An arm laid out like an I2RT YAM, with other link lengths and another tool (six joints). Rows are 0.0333 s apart.
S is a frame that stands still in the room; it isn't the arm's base.
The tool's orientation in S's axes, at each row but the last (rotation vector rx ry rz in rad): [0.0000, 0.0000, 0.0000]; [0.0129, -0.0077, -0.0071]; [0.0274, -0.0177, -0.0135]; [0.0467, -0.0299, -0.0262]
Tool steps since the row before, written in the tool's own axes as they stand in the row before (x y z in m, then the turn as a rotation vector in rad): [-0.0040, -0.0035, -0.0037, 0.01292, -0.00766, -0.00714]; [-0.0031, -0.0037, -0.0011, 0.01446, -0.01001, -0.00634]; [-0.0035, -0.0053, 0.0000, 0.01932, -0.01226, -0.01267]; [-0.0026, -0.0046, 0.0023, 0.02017, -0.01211, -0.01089]
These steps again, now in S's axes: [-0.0040, -0.0035, -0.0037, 0.01292, -0.00766, -0.00714]; [-0.0031, -0.0037, -0.0012, 0.01444, -0.01003, -0.00636]; [-0.0036, -0.0052, -0.0002, 0.01938, -0.01217, -0.01266]; [-0.0028, -0.0046, 0.0020, 0.02018, -0.01213, -0.01085]
